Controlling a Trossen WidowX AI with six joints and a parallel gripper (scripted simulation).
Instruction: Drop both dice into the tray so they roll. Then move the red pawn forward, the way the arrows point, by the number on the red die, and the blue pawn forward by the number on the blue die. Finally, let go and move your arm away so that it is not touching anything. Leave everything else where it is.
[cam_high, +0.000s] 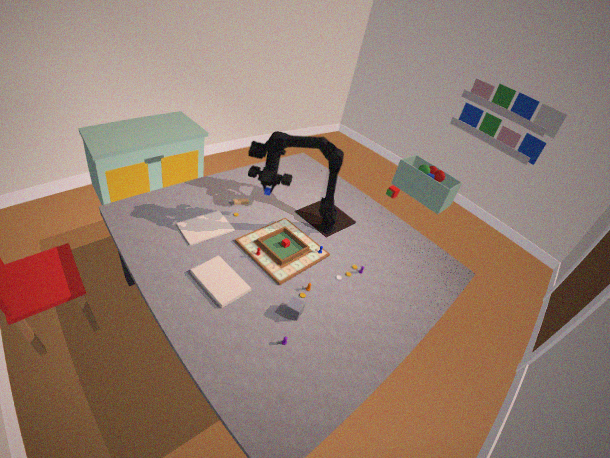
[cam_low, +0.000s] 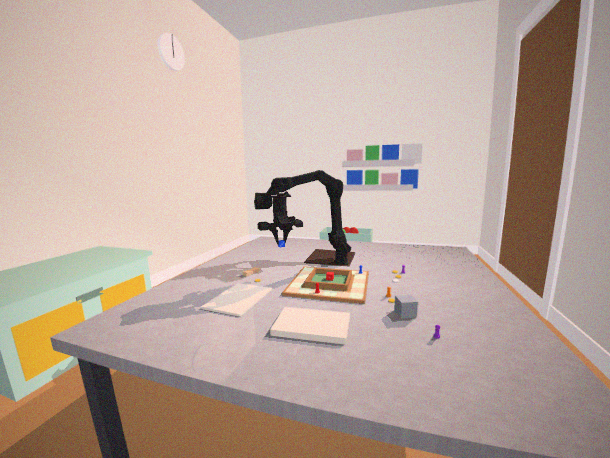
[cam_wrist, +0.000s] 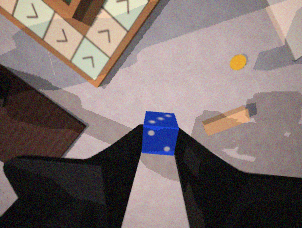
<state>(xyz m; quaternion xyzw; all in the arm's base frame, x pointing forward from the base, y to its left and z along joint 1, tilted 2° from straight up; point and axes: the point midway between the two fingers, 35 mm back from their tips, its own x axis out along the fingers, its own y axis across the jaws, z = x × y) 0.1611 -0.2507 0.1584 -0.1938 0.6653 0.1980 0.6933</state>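
Now: the red pawn 21 cm ahead of my gripper tip, 19 cm to the left of it and 10 cm below it. From my gripper tip the other things lie so: wooden block: 3 cm ahead, 13 cm to the right, 12 cm below; green tray: 10 cm ahead, 22 cm to the left, 12 cm below; blue pawn: 34 cm to the left, 10 cm below.
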